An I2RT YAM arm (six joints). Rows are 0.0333 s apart.
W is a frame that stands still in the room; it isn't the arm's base.
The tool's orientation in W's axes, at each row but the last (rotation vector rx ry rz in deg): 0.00 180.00 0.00; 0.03 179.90 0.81; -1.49 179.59 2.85; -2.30 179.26 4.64; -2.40 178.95 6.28; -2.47 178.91 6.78; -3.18 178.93 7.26; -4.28 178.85 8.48
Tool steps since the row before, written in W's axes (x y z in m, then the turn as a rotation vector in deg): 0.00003 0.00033 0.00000 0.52 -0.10 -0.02; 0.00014 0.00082 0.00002 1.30 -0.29 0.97; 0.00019 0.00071 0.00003 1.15 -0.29 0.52; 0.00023 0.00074 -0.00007 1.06 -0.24 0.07; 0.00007 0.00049 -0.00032 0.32 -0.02 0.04; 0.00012 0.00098 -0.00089 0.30 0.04 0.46; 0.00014 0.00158 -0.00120 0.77 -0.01 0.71; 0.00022 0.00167 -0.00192 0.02 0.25 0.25
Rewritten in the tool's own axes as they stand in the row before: -0.00003 0.00033 0.00000 -0.52 -0.10 0.02; -0.00014 0.00082 -0.00001 -1.30 -0.28 -0.97; -0.00020 0.00071 -0.00001 -1.15 -0.29 -0.52; -0.00025 0.00073 0.00011 -1.05 -0.26 -0.07; -0.00008 0.00046 0.00035 -0.32 -0.03 -0.04; -0.00013 0.00091 0.00096 -0.31 0.07 -0.45; -0.00017 0.00147 0.00133 -0.78 0.02 -0.70; -0.00026 0.00147 0.00207 -0.04 0.27 -0.22
